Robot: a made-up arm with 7 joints. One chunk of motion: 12 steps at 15 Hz.
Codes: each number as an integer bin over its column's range. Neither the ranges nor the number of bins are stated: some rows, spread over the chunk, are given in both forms.
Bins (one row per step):
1: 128 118 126 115 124 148 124
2: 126 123 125 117 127 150 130
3: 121 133 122 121 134 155 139
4: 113 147 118 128 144 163 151
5: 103 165 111 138 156 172 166
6: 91 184 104 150 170 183 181
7: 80 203 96 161 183 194 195
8: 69 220 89 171 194 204 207
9: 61 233 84 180 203 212 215
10: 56 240 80 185 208 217 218
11: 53 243 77 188 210 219 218
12: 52 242 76 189 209 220 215
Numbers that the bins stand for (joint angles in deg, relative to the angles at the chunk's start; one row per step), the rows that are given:
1: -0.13 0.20 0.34 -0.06 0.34 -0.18 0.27
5: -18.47 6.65 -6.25 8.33 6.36 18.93 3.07
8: -43.40 14.20 -15.91 20.36 13.52 44.40 5.80
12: -55.87 17.22 -21.62 26.93 16.34 57.14 6.33
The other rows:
2: -1.60 0.88 -0.10 0.67 0.91 1.41 0.67
3: -5.27 2.25 -1.42 2.13 2.22 5.39 1.27
4: -11.13 4.18 -3.17 4.68 4.11 11.76 2.07
6: -27.27 9.25 -9.32 12.71 9.00 27.68 4.07
7: -35.33 11.86 -12.84 16.72 11.45 36.44 5.00
9: -49.27 15.98 -18.11 23.65 15.21 50.77 6.33
10: -52.93 16.94 -19.86 25.47 16.15 54.75 6.53
11: -55.13 17.35 -21.18 26.56 16.53 56.34 6.53

